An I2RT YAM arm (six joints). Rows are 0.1 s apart.
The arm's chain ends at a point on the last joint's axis. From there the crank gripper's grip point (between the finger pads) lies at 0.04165 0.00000 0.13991 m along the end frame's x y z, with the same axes.
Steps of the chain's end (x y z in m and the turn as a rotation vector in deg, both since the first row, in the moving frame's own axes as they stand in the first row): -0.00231, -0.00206, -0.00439, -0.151, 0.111, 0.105; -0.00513, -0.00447, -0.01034, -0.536, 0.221, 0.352; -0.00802, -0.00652, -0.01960, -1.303, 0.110, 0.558; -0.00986, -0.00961, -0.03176, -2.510, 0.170, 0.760; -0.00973, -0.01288, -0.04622, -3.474, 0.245, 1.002
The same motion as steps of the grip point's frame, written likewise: -0.00204, -0.00161, -0.00447, -0.151, 0.111, 0.105; -0.00460, -0.00290, -0.01051, -0.536, 0.221, 0.352; -0.00777, -0.00293, -0.01972, -1.303, 0.110, 0.558; -0.00949, -0.00293, -0.03203, -2.510, 0.170, 0.760; -0.00921, -0.00367, -0.04668, -3.474, 0.245, 1.002
